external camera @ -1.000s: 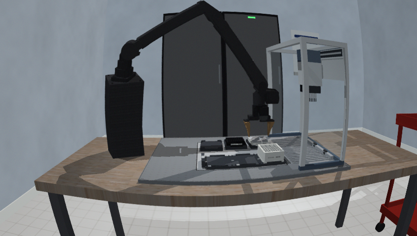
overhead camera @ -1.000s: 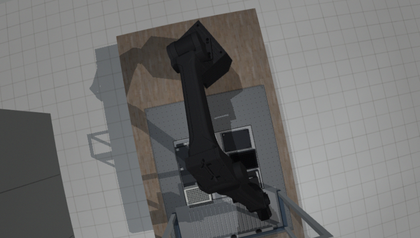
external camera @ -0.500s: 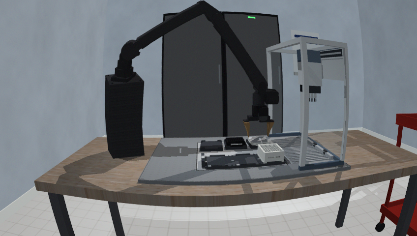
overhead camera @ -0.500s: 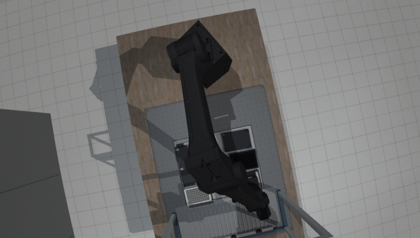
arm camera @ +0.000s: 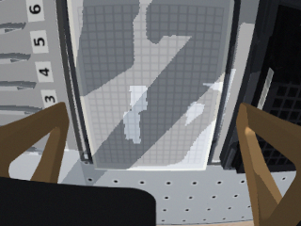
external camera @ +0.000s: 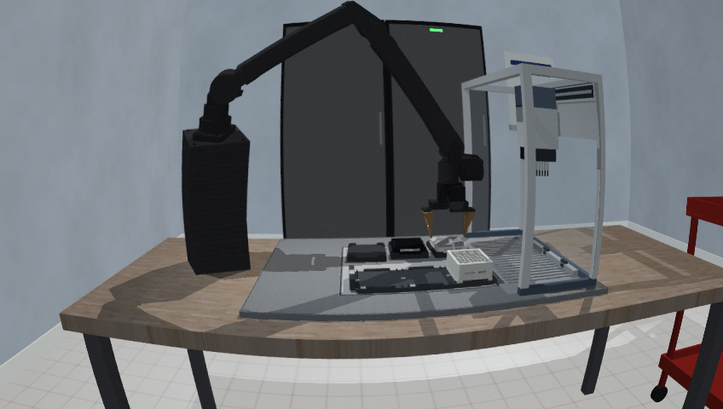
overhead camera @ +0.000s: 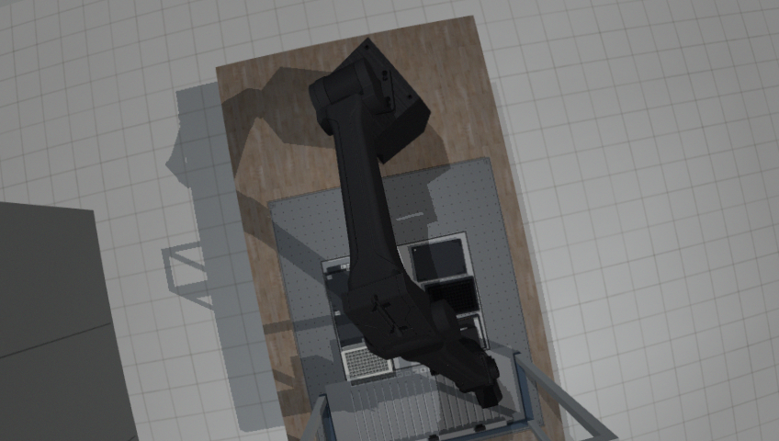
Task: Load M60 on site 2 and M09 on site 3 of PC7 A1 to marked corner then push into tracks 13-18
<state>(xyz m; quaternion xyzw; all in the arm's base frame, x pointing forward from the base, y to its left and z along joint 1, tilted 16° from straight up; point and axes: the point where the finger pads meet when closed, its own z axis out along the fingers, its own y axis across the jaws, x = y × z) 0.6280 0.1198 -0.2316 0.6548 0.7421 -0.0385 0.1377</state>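
Right now my hand is 40 mm above the nest S3. The rest, counted from my hand: black 96-well plate M06: 110 mm behind, 30 mm below; dark carrier PC7: 80 mm behind, 270 mm to the right, 30 mm below; nest S1: 220 mm behind, 30 mm to the right, 40 mm below.
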